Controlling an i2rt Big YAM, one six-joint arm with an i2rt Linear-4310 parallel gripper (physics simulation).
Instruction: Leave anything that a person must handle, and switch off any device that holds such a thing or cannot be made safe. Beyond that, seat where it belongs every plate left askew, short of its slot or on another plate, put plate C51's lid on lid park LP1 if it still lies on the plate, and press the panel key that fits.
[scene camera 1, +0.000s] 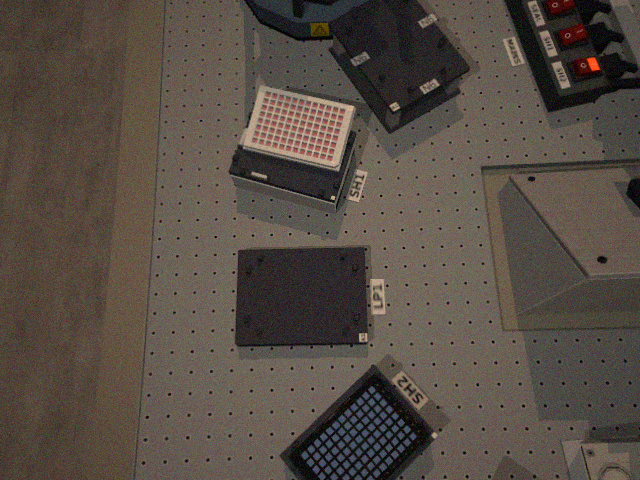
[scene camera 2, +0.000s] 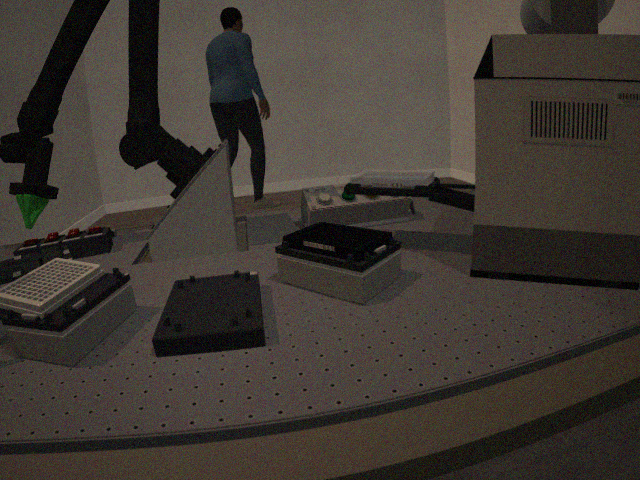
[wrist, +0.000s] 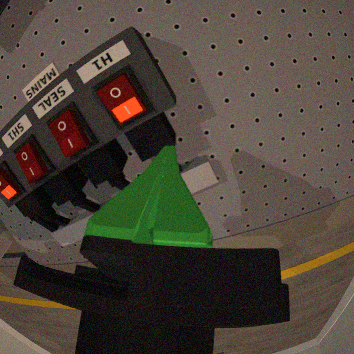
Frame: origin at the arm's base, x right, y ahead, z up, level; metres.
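Seen in the pictures: gripper, fingertip midpoint: (scene camera 2: 28, 228) (wrist: 169, 152); arm's base, origin of the base link: (scene camera 2: 195, 174).
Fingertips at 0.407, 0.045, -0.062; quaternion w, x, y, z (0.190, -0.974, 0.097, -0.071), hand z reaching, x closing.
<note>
Offsets run from my fingertips to a thing's top centre, as dx, dy, dz. "spot": to the spot under its first point.
My gripper (scene camera 2: 29, 226) (wrist: 169, 152), with green fingers, is shut and empty above the mains strip (scene camera 1: 543, 93) (wrist: 165, 85). In the wrist view the H1 switch {spot: -0.024, +0.039, -0.017} (wrist: 121, 98) is lit, the SEAL switch {spot: -0.070, +0.026, -0.017} (wrist: 70, 132) and SH1 switch {spot: -0.116, +0.015, -0.017} (wrist: 32, 159) are unlit, and the SH2 switch {-0.170, +0.000, -0.014} (wrist: 7, 187) (scene camera 1: 586, 67) is lit. A white plate with red wells {-0.272, +0.375, +0.015} (scene camera 1: 299, 125) (scene camera 2: 51, 283) sits offset and tilted on SH1 {spot: -0.339, +0.379, -0.012} (scene camera 1: 294, 180) (scene camera 2: 93, 325). A dark plate with blue wells {-0.650, +0.296, +0.003} (scene camera 1: 361, 434) is on SH2 {spot: -0.619, +0.335, -0.040} (scene camera 2: 320, 276). Lid park LP1 {-0.480, +0.367, -0.033} (scene camera 1: 302, 297) (scene camera 2: 211, 310) bears no lid. Plate C51 cannot be identified.
A dark nest block {-0.143, +0.247, +0.009} (scene camera 1: 403, 56) stands beside a blue round device {spot: -0.086, +0.398, -0.036} (scene camera 1: 289, 23). A slanted bracket (scene camera 1: 584, 222) (scene camera 2: 201, 222) stands near the arm. The key panel {-0.742, +0.004, +0.017} (scene camera 2: 361, 209) is at the back, near a tall grey machine {spot: -0.924, +0.398, +0.063} (scene camera 2: 553, 191). A person (scene camera 2: 231, 67) stands behind the table.
</note>
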